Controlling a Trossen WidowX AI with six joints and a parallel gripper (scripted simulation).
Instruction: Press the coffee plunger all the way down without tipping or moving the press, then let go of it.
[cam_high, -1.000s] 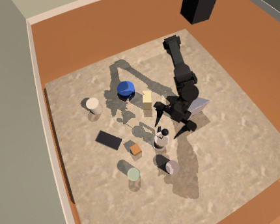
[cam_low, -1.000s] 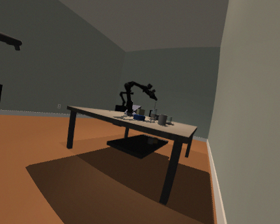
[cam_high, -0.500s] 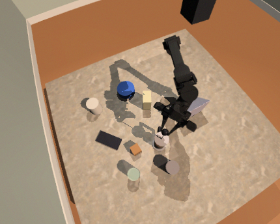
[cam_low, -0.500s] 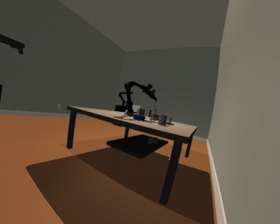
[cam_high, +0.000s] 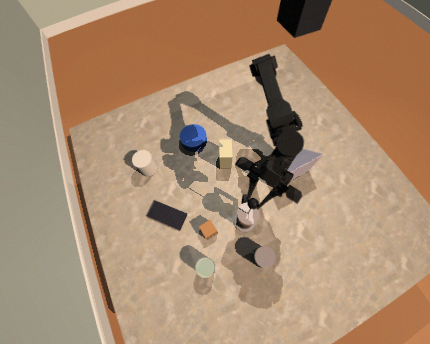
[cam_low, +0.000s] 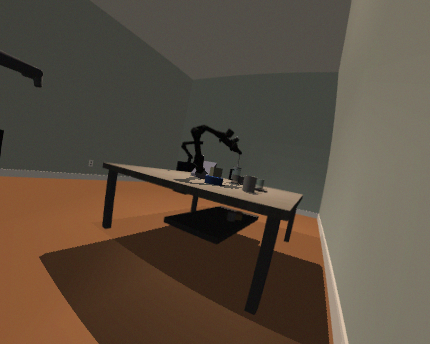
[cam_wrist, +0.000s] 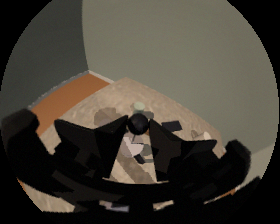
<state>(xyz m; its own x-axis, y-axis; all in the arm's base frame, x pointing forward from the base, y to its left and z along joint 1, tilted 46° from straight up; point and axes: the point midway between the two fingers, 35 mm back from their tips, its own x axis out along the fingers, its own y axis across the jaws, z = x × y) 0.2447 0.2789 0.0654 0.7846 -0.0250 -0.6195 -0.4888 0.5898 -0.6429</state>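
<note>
Right now my gripper tip is 14 cm above the coffee press, 2 cm to the left of it and 1 cm past it. From my gripper tip the other things lie so: yellow-green box (28 cm to the right, 22 cm below, 6 cm behind); pale green cylinder (24 cm below, 20 cm ahead, 9 cm to the left); dark flat slab (27 cm below, 26 cm ahead, 16 cm to the right).
</note>
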